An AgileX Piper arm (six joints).
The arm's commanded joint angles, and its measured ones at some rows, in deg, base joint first. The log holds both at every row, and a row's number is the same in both.
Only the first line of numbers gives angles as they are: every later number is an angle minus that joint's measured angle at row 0.
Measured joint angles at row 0:
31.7 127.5 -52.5 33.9 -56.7 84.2
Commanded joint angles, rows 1 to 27:
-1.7 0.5 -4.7 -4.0 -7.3 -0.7
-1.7 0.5 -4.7 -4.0 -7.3 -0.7
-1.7 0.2 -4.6 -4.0 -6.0 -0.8
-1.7 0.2 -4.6 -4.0 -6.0 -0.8
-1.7 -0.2 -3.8 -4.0 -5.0 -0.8
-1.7 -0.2 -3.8 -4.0 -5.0 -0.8
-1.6 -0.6 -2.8 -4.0 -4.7 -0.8
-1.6 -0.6 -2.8 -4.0 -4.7 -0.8
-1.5 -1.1 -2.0 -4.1 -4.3 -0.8
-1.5 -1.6 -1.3 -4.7 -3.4 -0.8
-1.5 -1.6 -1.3 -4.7 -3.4 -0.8
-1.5 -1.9 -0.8 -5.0 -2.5 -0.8
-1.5 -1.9 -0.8 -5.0 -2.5 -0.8
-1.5 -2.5 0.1 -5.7 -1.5 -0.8
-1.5 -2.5 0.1 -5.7 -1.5 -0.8
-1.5 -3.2 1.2 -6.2 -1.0 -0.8
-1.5 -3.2 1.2 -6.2 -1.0 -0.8
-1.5 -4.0 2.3 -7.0 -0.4 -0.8
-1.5 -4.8 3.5 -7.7 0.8 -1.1
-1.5 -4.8 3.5 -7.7 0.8 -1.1
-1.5 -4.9 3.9 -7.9 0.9 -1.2
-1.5 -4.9 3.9 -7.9 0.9 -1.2
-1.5 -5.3 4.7 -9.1 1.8 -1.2
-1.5 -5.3 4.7 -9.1 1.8 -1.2
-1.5 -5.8 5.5 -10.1 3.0 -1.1
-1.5 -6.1 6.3 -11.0 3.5 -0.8
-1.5 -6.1 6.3 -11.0 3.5 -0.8
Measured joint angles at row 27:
-1.4 -4.9 5.5 -8.6 3.1 -0.4
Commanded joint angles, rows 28 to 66:
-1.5 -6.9 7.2 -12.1 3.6 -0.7
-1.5 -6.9 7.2 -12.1 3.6 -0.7
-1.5 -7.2 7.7 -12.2 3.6 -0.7
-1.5 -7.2 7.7 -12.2 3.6 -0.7
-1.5 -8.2 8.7 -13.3 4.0 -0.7
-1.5 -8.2 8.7 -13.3 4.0 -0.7
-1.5 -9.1 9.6 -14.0 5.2 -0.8
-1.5 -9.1 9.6 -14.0 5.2 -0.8
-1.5 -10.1 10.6 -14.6 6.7 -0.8
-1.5 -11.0 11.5 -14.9 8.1 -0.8
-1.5 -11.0 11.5 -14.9 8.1 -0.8
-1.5 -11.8 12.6 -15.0 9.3 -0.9
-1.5 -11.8 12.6 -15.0 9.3 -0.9
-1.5 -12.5 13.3 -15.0 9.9 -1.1
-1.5 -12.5 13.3 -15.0 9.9 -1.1
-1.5 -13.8 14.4 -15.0 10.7 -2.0
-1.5 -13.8 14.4 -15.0 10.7 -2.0
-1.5 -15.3 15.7 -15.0 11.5 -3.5
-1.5 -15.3 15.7 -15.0 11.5 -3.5
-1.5 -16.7 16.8 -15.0 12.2 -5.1
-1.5 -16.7 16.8 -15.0 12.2 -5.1
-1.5 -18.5 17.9 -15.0 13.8 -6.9
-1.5 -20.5 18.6 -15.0 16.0 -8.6
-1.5 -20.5 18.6 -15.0 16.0 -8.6
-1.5 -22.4 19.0 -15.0 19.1 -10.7
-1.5 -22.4 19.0 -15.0 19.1 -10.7
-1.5 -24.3 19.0 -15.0 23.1 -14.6
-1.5 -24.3 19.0 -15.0 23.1 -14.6
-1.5 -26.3 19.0 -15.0 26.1 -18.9
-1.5 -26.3 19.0 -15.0 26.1 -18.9
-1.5 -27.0 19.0 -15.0 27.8 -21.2
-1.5 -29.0 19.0 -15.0 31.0 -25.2
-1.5 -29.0 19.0 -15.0 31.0 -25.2
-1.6 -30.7 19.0 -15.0 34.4 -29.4
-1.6 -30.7 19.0 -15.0 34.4 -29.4
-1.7 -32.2 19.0 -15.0 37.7 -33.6
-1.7 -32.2 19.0 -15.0 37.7 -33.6
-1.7 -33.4 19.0 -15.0 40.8 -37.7
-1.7 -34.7 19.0 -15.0 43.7 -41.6
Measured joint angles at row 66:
-1.4 -32.7 19.1 -14.4 39.2 -34.8
